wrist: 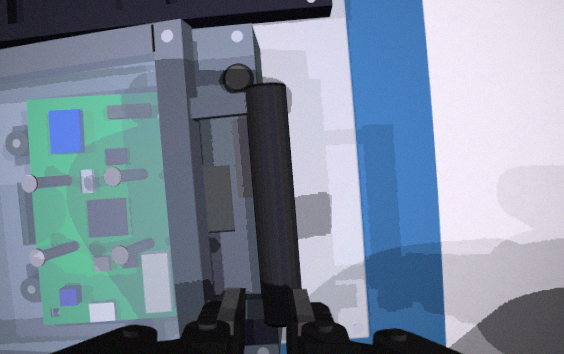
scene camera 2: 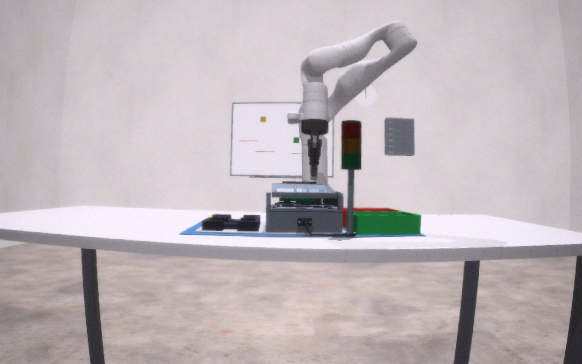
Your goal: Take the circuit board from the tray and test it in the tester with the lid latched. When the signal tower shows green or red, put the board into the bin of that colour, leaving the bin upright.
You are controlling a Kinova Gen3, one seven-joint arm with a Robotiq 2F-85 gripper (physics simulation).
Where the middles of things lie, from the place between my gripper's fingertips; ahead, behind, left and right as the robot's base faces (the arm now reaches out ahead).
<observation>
The clear tester lid point(scene camera 2: 287, 189) lies 9 cm ahead of my hand, 3 cm below it and 2 cm to the right of it. Also, from my hand: green bin point(scene camera 2: 364, 222): 18 cm to the left, 10 cm below, 8 cm ahead.
</observation>
